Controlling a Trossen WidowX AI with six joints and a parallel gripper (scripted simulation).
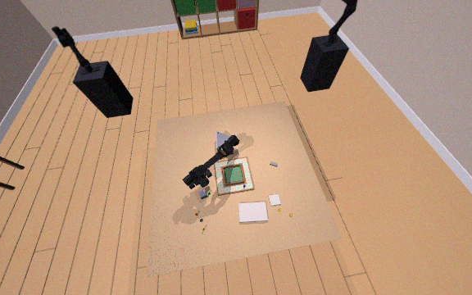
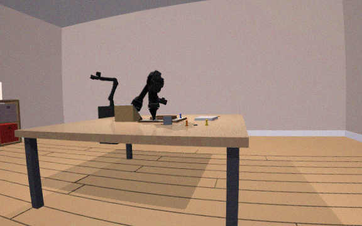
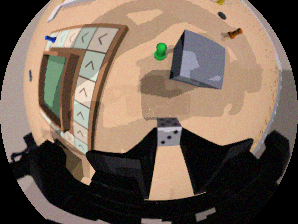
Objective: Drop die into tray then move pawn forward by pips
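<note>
Right now the blue pawn is 8 cm ahead of my gripper tip, 32 cm to the left of it and 1 cm below it. From my gripper tip the other things lie so: grey-blue block: 9 cm ahead, 1 cm below; then green pawn: 9 cm ahead, 5 cm to the left, 2 cm below; then die: right at my gripper tip.
</note>
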